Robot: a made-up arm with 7 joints.
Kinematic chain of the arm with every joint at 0, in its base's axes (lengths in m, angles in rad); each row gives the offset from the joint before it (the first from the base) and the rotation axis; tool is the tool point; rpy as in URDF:
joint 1: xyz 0 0 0.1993 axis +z
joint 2: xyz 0 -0.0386 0.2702 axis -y
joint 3: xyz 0 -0.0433 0.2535 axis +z
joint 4: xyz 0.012 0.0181 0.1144 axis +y
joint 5: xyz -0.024 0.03 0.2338 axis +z
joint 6: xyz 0 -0.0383 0.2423 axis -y
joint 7: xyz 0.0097 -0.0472 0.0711 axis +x
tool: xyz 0 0 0 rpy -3.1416 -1.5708 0
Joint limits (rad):
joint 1: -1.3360..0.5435
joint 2: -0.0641..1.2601
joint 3: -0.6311..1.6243
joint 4: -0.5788..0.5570
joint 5: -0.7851..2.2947
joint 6: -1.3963..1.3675
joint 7: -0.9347..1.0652
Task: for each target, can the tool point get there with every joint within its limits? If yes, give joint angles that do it. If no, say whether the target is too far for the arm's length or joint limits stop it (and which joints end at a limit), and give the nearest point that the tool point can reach.
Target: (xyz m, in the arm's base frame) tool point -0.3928 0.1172 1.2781
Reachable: yes | joints -0.8279 0.6766 -0.3964 0.4427 0.7852 0.4622 0.3267
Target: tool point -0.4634 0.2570 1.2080
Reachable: yes | joints -0.5723 0.7963 0.4050 0.2262 0.5580 -0.0058 0.7339
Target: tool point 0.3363 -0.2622 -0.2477
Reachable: no: joint limits stop it (at a limit: joint 1, joint 2, joint 4, joint 5, joint 6) | nearest point -0.5410 -0.6171 0.3690 | short by 1.130 m
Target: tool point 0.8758 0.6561 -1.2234
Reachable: no: too far | nearest point -0.0682 0.7825 0.3856 | short by 1.870 m
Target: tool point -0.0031 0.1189 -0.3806
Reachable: no: joint limits stop it (at a limit: joint 1, joint 2, joint 4, joint 5, joint 6) | nearest point -0.2187 0.7633 0.3346 | short by 0.987 m
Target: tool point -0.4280 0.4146 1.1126
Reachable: yes | joints -0.9822 0.6579 1.4388 -0.3002 1.0082 -1.1844 0.7336
